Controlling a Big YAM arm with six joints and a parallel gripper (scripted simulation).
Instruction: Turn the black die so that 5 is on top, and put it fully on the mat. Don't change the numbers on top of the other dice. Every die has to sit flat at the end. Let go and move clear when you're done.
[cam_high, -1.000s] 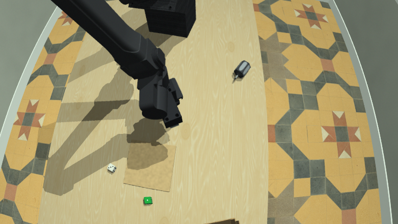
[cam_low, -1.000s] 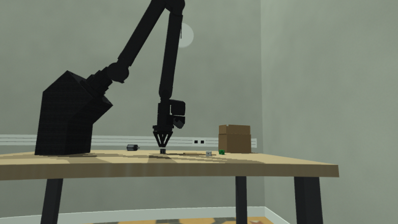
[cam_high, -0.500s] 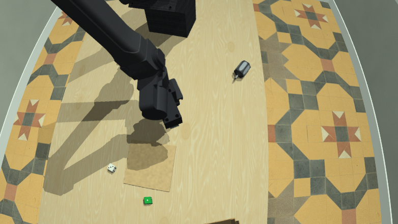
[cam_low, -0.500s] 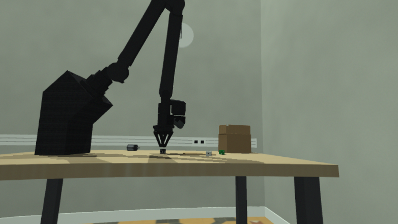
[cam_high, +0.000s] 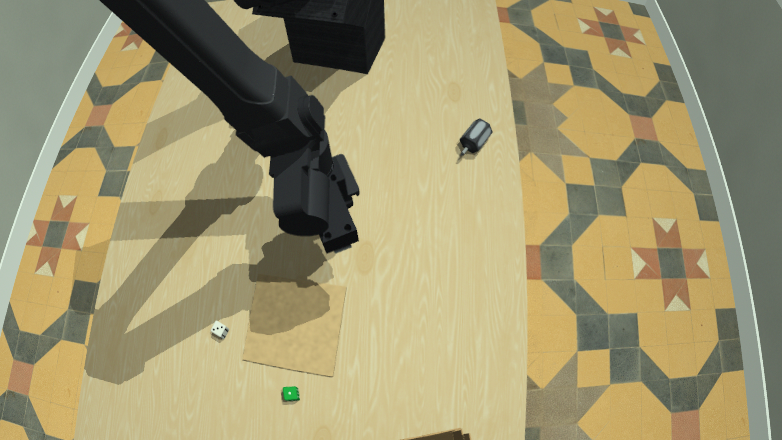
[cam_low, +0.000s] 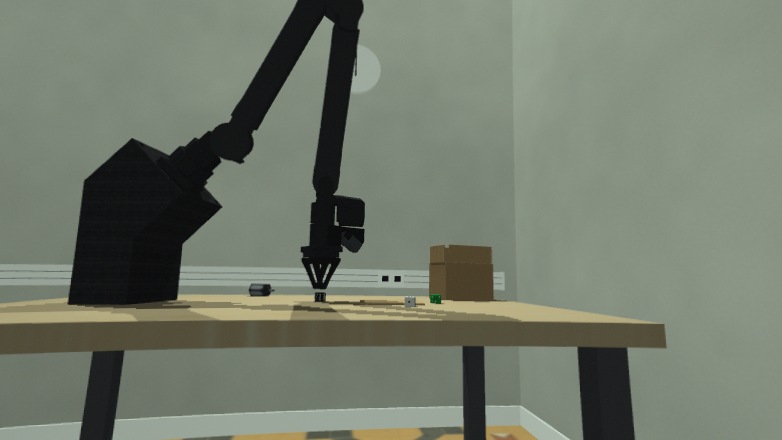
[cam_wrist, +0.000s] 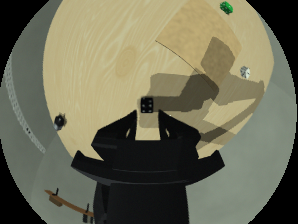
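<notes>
Right now the black die is 3 cm below my hand. Also, from my hand: white die (20 cm to the right, 13 cm ahead, 3 cm below); then mat (14 cm ahead, 9 cm to the right, 3 cm below); then green die (25 cm ahead, 11 cm to the right, 3 cm below).
</notes>
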